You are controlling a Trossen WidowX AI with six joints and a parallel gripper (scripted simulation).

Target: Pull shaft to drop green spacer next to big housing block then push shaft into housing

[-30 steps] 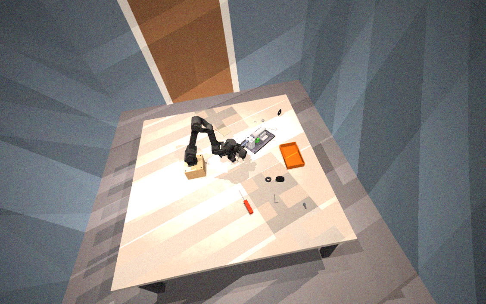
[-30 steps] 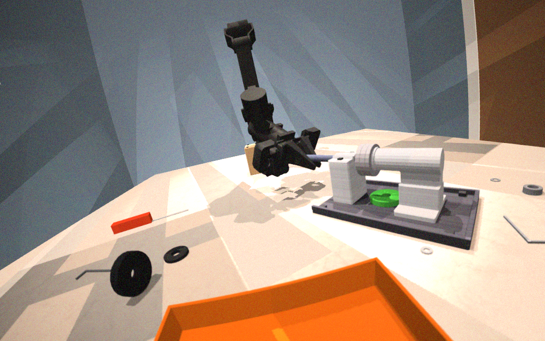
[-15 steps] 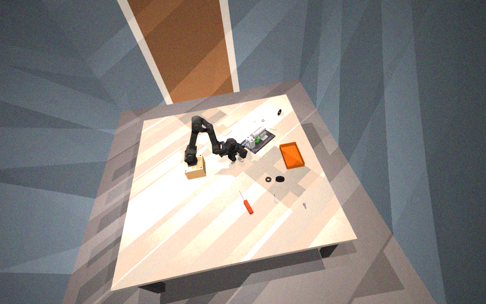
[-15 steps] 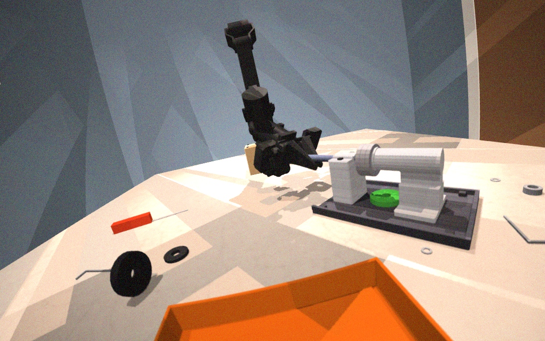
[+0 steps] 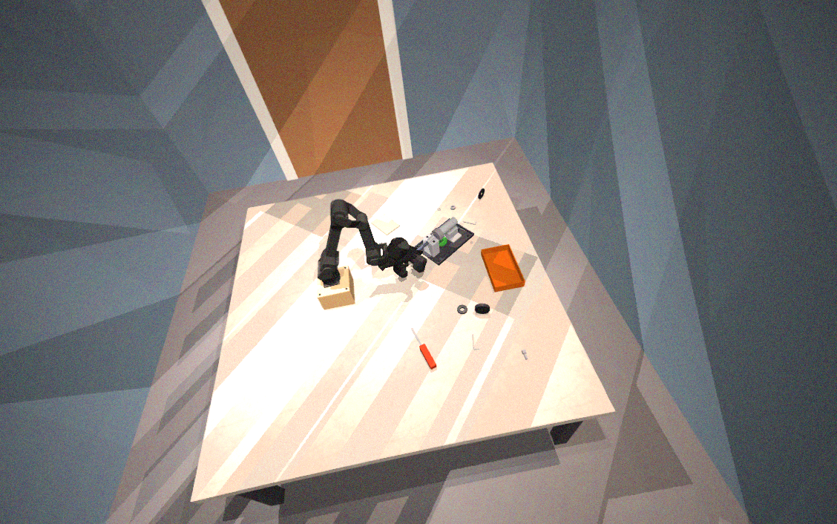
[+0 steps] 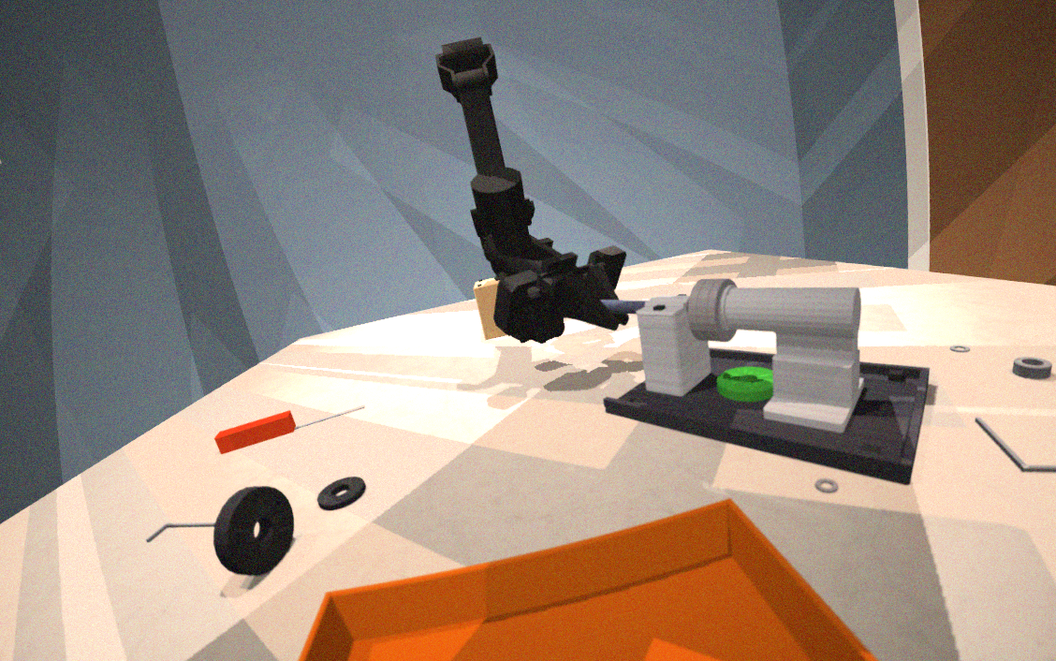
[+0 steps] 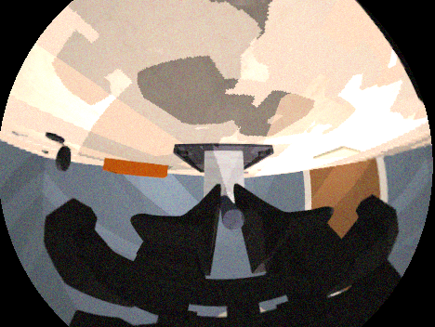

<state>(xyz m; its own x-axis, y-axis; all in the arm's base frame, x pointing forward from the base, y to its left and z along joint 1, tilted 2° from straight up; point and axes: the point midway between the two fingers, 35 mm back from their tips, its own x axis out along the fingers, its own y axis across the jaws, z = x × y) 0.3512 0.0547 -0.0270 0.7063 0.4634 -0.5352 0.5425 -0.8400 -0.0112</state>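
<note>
Now: gripper tip 5 cm short of the shaft, 3 cm to the right of it and 2 cm below it. Round my gripper tip: orange tray (31 cm ahead, 14 cm to the right, 5 cm below); grey spacer (9 cm ahead, 6 cm to the left, 2 cm above); green spacer (10 cm ahead, 7 cm to the left, 5 cm below).
</note>
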